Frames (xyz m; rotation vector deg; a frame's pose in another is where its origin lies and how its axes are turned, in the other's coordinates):
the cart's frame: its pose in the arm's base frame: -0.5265 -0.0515 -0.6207 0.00 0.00 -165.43
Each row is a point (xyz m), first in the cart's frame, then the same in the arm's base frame.
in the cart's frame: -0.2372 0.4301 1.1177
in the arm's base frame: -0.1887 -0.4081 0.4970
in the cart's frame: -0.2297 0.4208 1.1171
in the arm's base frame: -0.1983 -0.4010 0.4964
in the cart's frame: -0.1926 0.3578 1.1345
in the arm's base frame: -0.2501 -0.3493 0.5138
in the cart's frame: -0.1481 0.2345 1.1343
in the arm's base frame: -0.3242 -0.2412 0.5136
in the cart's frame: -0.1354 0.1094 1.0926
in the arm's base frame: -0.3679 -0.1233 0.4719
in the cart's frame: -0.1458 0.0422 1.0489
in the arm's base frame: -0.3748 -0.0557 0.4282
